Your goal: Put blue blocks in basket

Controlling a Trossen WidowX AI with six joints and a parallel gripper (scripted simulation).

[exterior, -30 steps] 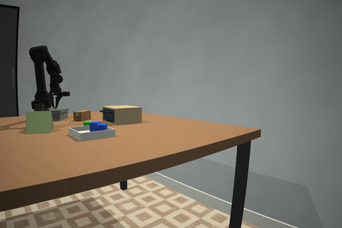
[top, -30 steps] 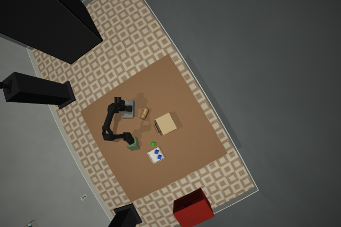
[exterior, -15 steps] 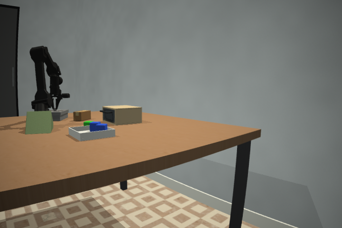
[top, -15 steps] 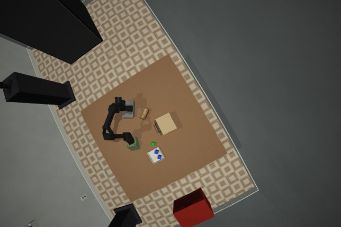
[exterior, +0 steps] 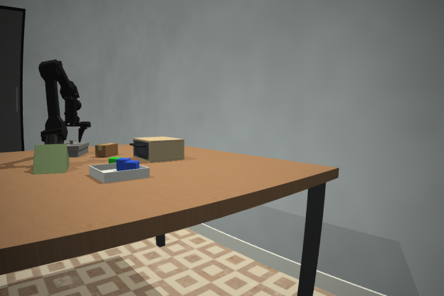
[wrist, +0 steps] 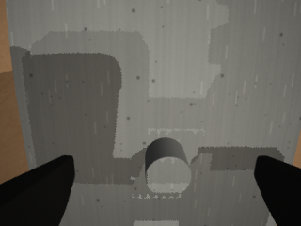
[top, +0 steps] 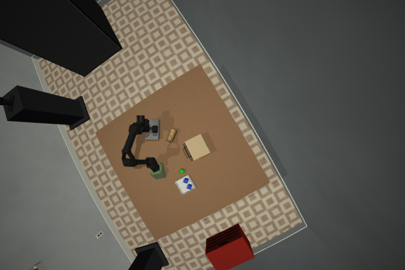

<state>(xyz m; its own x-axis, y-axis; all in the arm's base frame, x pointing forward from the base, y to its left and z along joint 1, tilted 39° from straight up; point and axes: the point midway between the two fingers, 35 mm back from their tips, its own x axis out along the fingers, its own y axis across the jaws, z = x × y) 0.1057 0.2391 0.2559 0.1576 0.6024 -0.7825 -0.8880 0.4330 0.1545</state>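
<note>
Right now my hand is 4 cm above the grey lidded box. Round my hand: brown box 15 cm ahead, 12 cm to the right, 6 cm below; then white basket 60 cm to the right, 8 cm below, 6 cm ahead; then tan drawer unit 33 cm ahead, 32 cm to the right, 5 cm below.
</note>
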